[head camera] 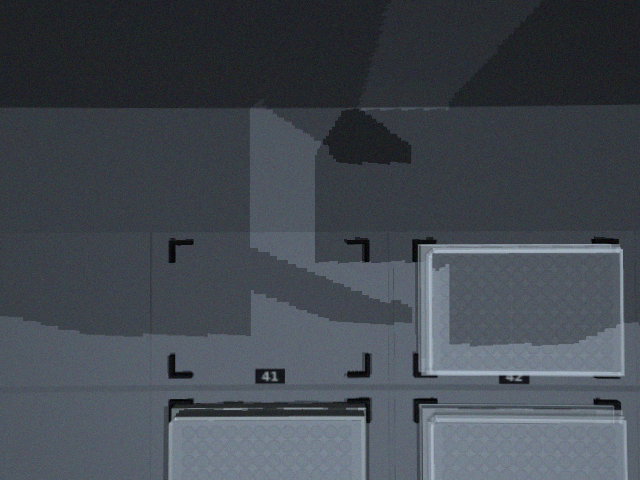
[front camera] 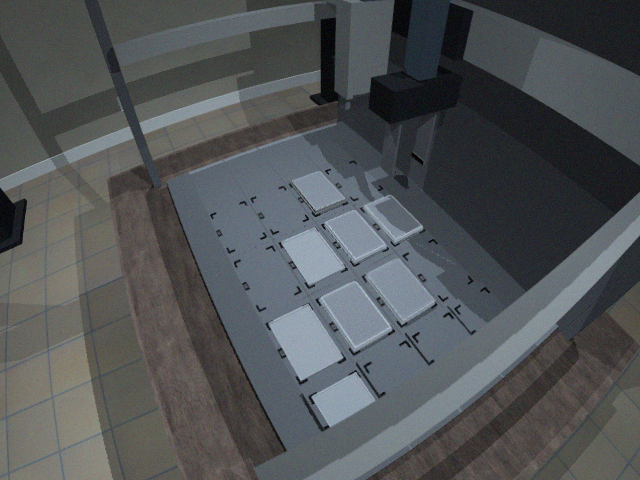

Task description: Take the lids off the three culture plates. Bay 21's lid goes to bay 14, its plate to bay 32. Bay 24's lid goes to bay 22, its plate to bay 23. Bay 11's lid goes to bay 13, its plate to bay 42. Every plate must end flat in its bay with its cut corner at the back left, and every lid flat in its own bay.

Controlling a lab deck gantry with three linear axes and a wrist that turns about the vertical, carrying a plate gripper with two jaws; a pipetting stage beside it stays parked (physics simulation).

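Places are measured from the robot's base along level axes (x right, y ahead, z up), in millimetres.
Pixels of known places: gripper, between the fingertips: (front camera: 403, 165); robot's base, origin of its link: (front camera: 212, 215).
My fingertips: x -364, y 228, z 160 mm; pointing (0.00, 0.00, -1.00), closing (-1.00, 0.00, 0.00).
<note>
Ahead of a thing's pixels: the offset from my fingertips to its top centre.
My gripper (front camera: 406, 176) is open and empty, raised at the back of the deck. Its fingers do not show in the head view. A clear-rimmed plate {dz -146, dx +0, dy +0 mm} (front camera: 392, 218) (head camera: 527, 310) lies flat in bay 42, partly in shadow. Another plate {dz -146, dx +107, dy +0 mm} (front camera: 355, 235) (head camera: 527, 452) lies in bay 32. A third plate {dz -146, dx +214, dy +164 mm} (front camera: 355, 315) lies flat in bay 23. Pale, plain lids lie flat: one lid {dz -152, dx +214, dy +0 mm} (front camera: 312, 255) in bay 22, one lid {dz -152, dx +321, dy +164 mm} (front camera: 306, 342) in bay 13, and one lid {dz -138, dx +321, dy +328 mm} (front camera: 343, 398) in bay 14, partly hidden by the front rail. Cut corners are too small to tell.
A plate-like piece {dz -146, dx +107, dy -164 mm} (front camera: 317, 191) (head camera: 267, 449) stands in bay 31, beside bay 32. Another rimmed plate {dz -146, dx +107, dy +164 mm} (front camera: 400, 290) lies in bay 33. The parked pipetting stage (front camera: 361, 51) stands left of the gripper. A pale rail (front camera: 444, 408) crosses the front.
</note>
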